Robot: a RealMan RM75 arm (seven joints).
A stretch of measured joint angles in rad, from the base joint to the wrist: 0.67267, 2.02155, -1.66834, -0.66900, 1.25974, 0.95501, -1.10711; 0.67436, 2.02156, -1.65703, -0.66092, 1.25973, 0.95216, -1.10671; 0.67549, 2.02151, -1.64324, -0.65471, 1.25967, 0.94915, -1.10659; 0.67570, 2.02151, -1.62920, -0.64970, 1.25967, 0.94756, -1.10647; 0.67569, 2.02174, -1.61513, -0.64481, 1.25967, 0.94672, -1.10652; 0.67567, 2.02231, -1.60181, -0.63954, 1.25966, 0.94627, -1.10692; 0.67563, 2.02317, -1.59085, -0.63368, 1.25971, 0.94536, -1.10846; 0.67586, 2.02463, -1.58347, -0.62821, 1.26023, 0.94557, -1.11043; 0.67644, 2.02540, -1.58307, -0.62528, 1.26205, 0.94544, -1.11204; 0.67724, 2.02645, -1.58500, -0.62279, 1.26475, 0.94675, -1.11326; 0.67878, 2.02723, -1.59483, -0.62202, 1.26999, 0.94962, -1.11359; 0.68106, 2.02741, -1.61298, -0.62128, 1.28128, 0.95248, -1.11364; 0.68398, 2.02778, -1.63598, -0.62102, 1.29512, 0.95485, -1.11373; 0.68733, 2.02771, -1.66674, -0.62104, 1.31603, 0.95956, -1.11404; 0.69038, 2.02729, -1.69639, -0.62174, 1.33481, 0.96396, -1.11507; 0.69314, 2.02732, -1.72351, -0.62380, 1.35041, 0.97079, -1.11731; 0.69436, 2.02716, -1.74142, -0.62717, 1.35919, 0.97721, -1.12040; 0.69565, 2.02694, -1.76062, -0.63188, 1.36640, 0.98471, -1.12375; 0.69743, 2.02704, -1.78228, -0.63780, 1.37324, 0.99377, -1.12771; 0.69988, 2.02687, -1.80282, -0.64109, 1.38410, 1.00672, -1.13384; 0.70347, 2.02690, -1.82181, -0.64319, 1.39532, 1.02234, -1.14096; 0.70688, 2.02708, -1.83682, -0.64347, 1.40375, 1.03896, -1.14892; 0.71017, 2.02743, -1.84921, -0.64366, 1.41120, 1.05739, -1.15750
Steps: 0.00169, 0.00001, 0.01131, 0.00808, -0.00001, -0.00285, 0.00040; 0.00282, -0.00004, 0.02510, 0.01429, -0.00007, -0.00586, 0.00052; 0.00303, -0.00004, 0.03914, 0.01930, -0.00007, -0.00745, 0.00064; 0.00302, 0.00019, 0.05321, 0.02419, -0.00007, -0.00829, 0.00059; 0.00300, 0.00076, 0.06653, 0.02946, -0.00008, -0.00874, 0.00019; 0.00296, 0.00162, 0.07749, 0.03532, -0.00003, -0.00965, -0.00135; 0.00319, 0.00308, 0.08487, 0.04079, 0.00049, -0.00944, -0.00332; 0.00377, 0.00385, 0.08527, 0.04372, 0.00231, -0.00957, -0.00493; 0.00457, 0.00490, 0.08334, 0.04621, 0.00501, -0.00826, -0.00615; 0.00611, 0.00568, 0.07351, 0.04698, 0.01025, -0.00539, -0.00648; 0.00839, 0.00586, 0.05536, 0.04772, 0.02154, -0.00253, -0.00653; 0.01131, 0.00623, 0.03236, 0.04798, 0.03538, -0.00016, -0.00662; 0.01466, 0.00616, 0.00160, 0.04796, 0.05629, 0.00455, -0.00693; 0.01771, 0.00574, -0.02805, 0.04726, 0.07507, 0.00895, -0.00796; 0.02047, 0.00577, -0.05517, 0.04520, 0.09067, 0.01578, -0.01020; 0.02169, 0.00561, -0.07308, 0.04183, 0.09945, 0.02220, -0.01329; 0.02298, 0.00539, -0.09228, 0.03712, 0.10666, 0.02970, -0.01664; 0.02476, 0.00549, -0.11394, 0.03120, 0.11350, 0.03876, -0.02060; 0.02721, 0.00532, -0.13448, 0.02791, 0.12436, 0.05171, -0.02673; 0.03080, 0.00535, -0.15347, 0.02581, 0.13558, 0.06733, -0.03385; 0.03421, 0.00553, -0.16848, 0.02553, 0.14401, 0.08395, -0.04181; 0.03750, 0.00588, -0.18087, 0.02534, 0.15146, 0.10238, -0.05039
